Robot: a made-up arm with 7 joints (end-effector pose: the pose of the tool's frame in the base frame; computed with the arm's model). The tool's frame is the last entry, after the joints.
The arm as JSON. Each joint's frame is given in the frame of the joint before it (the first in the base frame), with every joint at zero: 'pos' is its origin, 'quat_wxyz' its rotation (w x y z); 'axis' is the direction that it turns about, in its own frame. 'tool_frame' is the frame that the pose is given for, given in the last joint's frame.
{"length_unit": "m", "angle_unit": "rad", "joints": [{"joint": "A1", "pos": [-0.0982, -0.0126, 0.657], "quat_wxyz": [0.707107, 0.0, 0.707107, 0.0], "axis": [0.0, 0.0, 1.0]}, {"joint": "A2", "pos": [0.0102, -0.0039, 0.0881], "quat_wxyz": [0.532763, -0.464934, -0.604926, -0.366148], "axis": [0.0, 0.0, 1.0]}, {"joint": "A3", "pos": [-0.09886, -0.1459, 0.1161], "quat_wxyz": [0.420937, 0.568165, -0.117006, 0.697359], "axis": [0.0, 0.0, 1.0]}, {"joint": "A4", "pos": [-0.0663, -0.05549, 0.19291], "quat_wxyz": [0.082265, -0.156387, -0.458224, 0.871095], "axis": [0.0, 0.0, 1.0]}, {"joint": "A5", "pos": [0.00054, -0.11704, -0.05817], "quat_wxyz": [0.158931, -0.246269, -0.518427, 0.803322], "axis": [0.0, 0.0, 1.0]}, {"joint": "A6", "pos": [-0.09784, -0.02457, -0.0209], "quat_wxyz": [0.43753, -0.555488, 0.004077, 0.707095], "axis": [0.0, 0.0, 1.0]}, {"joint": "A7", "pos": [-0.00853, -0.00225, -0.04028], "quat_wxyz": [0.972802, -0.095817, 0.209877, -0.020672], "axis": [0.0, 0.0, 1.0]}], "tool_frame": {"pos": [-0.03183, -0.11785, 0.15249], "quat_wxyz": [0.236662, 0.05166, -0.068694, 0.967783]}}
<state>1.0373 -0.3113 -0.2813 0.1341 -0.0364 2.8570 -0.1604</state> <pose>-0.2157 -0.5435 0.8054 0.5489 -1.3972 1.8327</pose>
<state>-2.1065 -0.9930 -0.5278 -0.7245 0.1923 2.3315 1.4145</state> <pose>-0.3429 0.4034 0.4678 -0.5971 2.4680 1.4993</pose>
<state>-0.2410 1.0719 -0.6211 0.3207 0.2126 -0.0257 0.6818</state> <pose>0.3228 0.2501 1.0068 -0.0182 0.1830 0.3411</pose>
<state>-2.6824 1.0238 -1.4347 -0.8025 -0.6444 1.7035 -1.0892</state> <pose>0.2038 -0.3593 0.4801 1.5403 -0.4039 0.3449</pose>
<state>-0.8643 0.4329 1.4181 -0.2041 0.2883 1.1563 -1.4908</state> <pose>0.4124 0.2817 0.7322 0.3536 1.5164 -0.0047</pose>
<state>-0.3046 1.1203 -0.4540 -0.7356 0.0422 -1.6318 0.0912</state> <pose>0.4010 0.3782 0.6196 -1.6664 -0.7317 -0.5534</pose>
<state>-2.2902 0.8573 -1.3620 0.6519 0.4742 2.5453 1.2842</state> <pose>0.3609 0.2827 0.3401 0.8021 2.1761 1.0673</pose>
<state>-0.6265 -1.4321 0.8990 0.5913 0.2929 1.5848 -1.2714</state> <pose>-0.2969 -0.0603 0.9632 0.6202 -0.2829 1.6361</pose>
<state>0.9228 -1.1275 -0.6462 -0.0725 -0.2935 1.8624 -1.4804</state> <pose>-0.4868 -0.1529 1.0073 0.8113 -0.7052 -1.3140</pose>
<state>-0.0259 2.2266 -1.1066 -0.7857 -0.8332 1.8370 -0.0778</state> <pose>0.0384 0.4812 0.5884 0.7872 -1.8831 -2.1270</pose>
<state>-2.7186 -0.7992 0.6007 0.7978 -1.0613 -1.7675 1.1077</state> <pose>-0.2870 0.2793 0.3817 -0.9797 -1.8251 0.3966</pose>
